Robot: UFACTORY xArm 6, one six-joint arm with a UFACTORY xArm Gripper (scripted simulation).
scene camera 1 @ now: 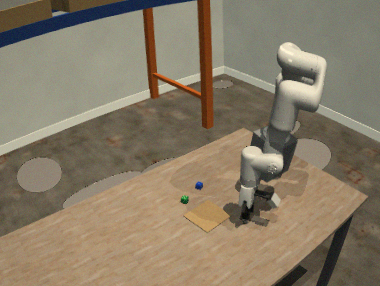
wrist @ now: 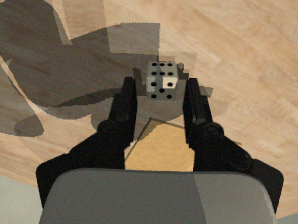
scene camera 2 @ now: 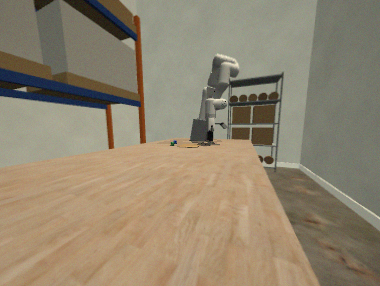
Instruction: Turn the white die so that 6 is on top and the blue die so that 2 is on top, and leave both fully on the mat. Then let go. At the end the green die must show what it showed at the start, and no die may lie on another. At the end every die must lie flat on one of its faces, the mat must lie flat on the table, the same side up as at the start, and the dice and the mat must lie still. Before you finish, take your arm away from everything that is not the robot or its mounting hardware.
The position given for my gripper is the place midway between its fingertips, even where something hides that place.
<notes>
I see my gripper (wrist: pixel 160 91), a tan mat (scene camera 1: pixel 207 216) and a white die (wrist: pixel 162 77).
The tan mat shows as well in the wrist view (wrist: pixel 161 147).
</notes>
